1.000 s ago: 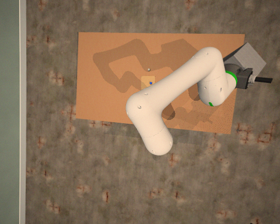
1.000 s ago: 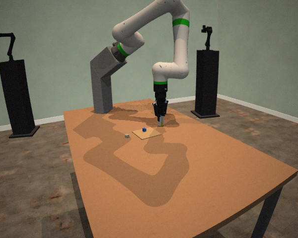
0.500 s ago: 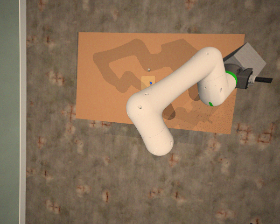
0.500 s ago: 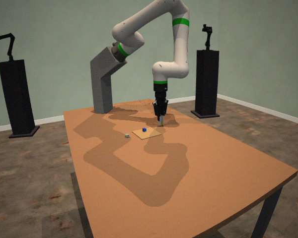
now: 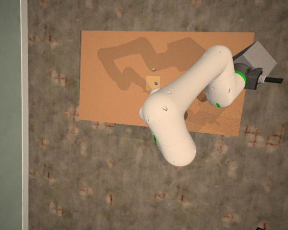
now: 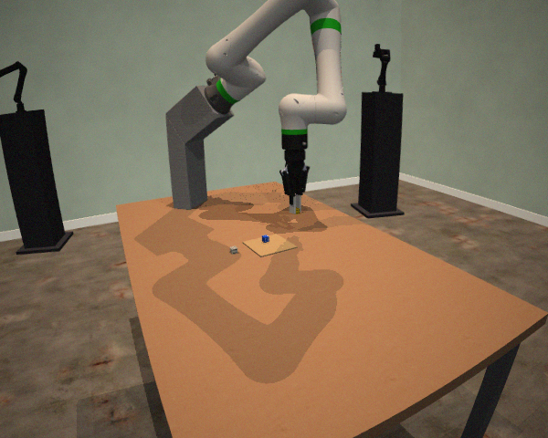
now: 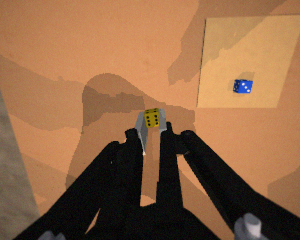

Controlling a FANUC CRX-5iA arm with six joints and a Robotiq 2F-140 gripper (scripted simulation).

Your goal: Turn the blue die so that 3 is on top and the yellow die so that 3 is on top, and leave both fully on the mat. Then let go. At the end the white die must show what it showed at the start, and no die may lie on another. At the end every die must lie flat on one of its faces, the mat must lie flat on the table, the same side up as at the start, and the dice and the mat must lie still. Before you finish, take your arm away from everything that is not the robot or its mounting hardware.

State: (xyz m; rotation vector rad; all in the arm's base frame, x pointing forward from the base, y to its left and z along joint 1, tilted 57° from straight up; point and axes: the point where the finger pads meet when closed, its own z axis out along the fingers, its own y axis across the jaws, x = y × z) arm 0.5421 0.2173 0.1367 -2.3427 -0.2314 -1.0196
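My hand is 130 mm to the left of the blue die, 90 mm above it and 80 mm short of it. The rest, counted from my hand: yellow die (30 mm below); then white die (250 mm to the right, 140 mm ahead, 100 mm below); then tan mat (120 mm to the right, 110 mm below, 110 mm ahead).
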